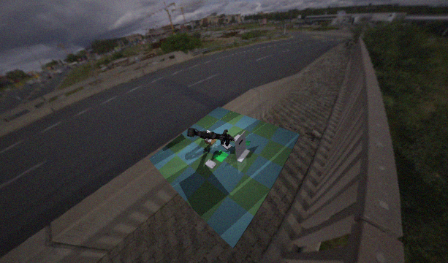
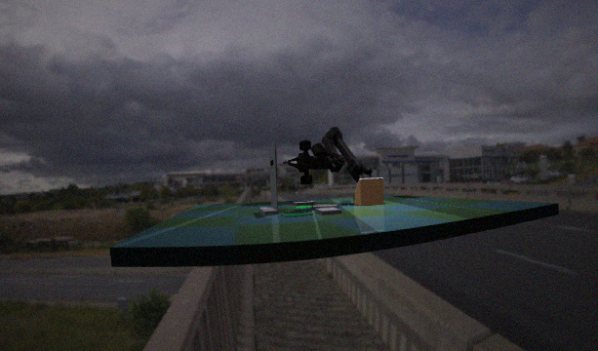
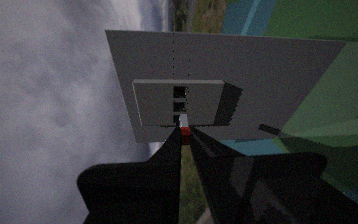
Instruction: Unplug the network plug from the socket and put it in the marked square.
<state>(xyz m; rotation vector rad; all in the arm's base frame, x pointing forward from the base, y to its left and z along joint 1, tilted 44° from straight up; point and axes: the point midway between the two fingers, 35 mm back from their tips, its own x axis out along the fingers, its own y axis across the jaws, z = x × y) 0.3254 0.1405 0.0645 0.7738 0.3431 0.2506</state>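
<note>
Now: the green marked square 10 cm behind my gripper tip, 14 cm to the right of it and 20 cm below it. Round my gripper tip: grey upright panel: 7 cm ahead, 2 cm to the left, 8 cm below; network plug: 1 cm ahead.
</note>
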